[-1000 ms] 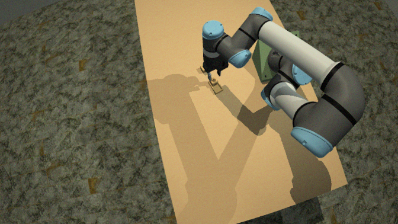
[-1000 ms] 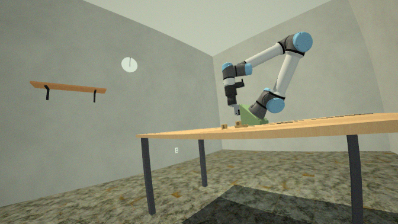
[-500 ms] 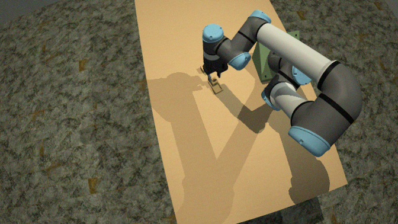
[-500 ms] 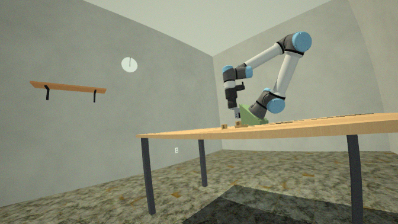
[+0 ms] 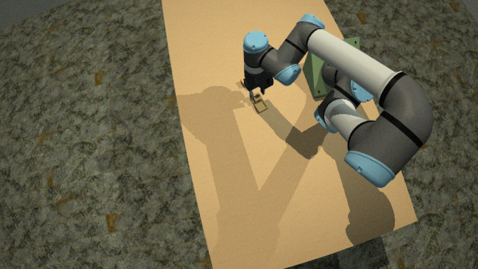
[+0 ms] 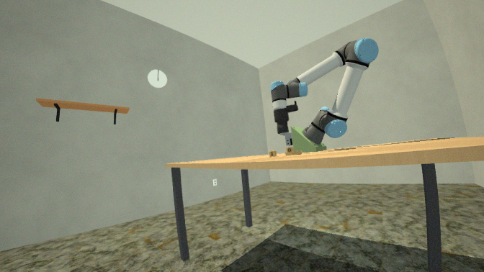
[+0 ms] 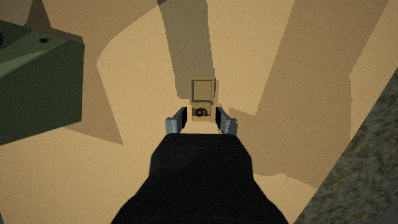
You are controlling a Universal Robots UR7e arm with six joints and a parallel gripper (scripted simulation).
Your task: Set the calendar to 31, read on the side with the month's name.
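My gripper is now 60 mm above the wooden tray and 20 mm to the right of it.
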